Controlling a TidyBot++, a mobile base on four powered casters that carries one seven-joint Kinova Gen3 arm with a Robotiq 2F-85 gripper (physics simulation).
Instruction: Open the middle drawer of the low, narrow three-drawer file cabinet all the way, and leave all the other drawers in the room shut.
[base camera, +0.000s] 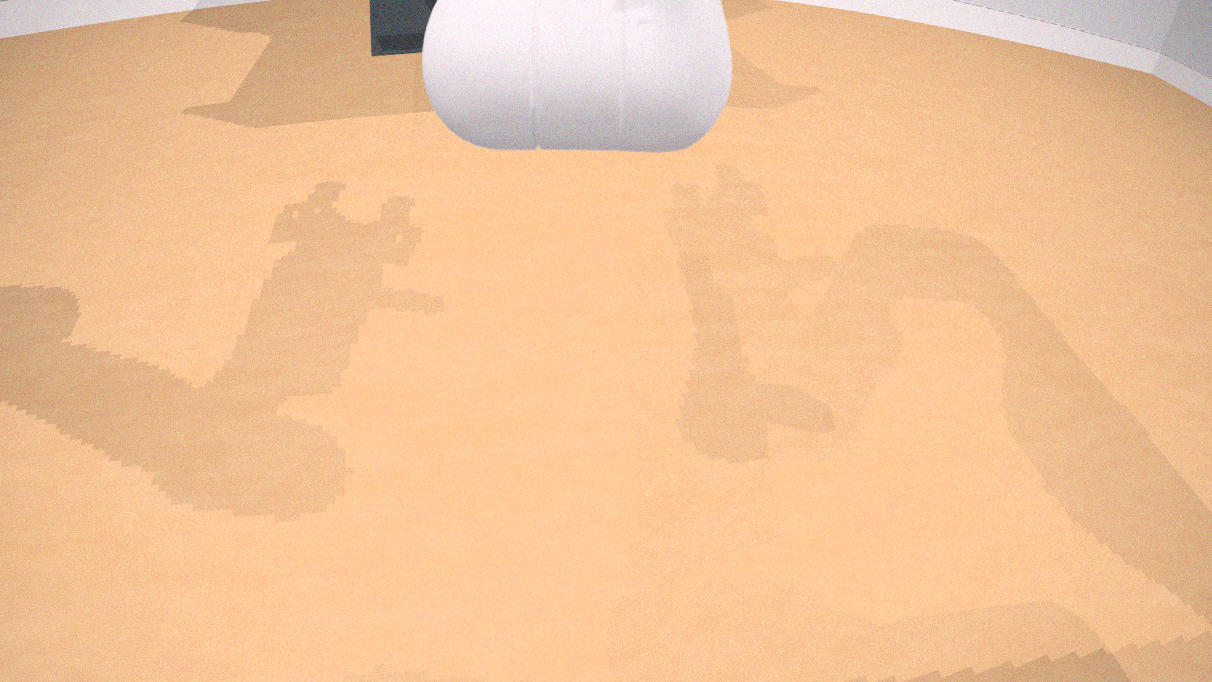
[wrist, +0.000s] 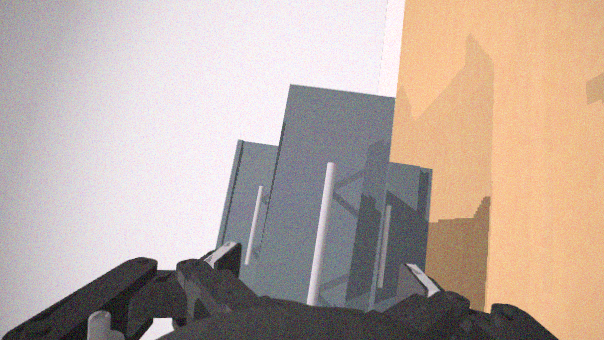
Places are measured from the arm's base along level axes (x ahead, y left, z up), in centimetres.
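Pixels of known places: gripper, fingertip midpoint: (wrist: 318, 271).
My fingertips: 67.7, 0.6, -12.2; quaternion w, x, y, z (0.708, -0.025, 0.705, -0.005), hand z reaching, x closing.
For each thing: its top centre in the pictures, then the offset to it from my fingertips, as dx, dy, dz. "spot": a spot on its surface instead. Level surfaces: height alone.
- long pale bar handle, surface spot: (wrist: 321, 235) spot: +18.2, +2.8, -0.3
- dark cabinet part, surface spot: (base camera: 396, 29) spot: +51.2, +28.8, -22.6
- wooden floor, its level: dz -27.5
The grey-blue three-drawer file cabinet (wrist: 231, 192) appears turned on its side in the wrist view. Its middle drawer (wrist: 320, 125) stands well out in front of the others; whether it is at its full travel cannot be told. A long pale bar handle (wrist: 321, 235) is on its front. The drawer on the floor side (wrist: 407, 187) and the drawer on the other side (wrist: 255, 172) sit back, and look shut. My gripper (wrist: 318, 271) is open and empty, with its fingers spread to either side of the handle's line, apart from it. The gripper itself does not show in the base view.
A dark cabinet part (base camera: 396, 29) shows at the top of the base view, partly hidden by my white arm (base camera: 576, 80). Arm shadows fall on the wooden floor (base camera: 542, 339) (wrist: 545, 175). White walls (wrist: 125, 100) stand behind the cabinet and at the room's edges.
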